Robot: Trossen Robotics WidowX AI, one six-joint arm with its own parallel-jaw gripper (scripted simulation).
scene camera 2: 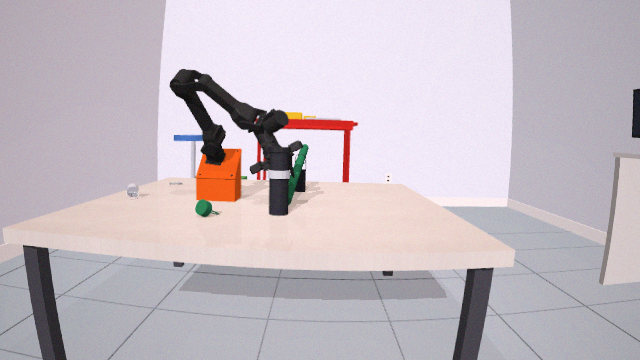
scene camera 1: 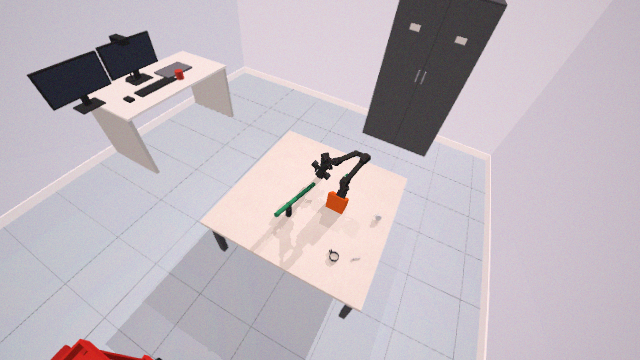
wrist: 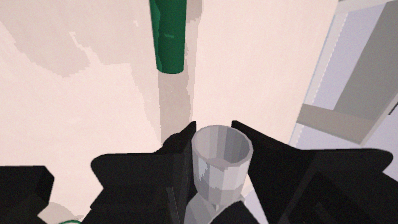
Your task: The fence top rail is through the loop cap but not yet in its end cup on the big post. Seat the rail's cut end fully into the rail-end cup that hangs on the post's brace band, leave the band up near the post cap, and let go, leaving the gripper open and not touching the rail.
The pictures show: the gripper and a big post.
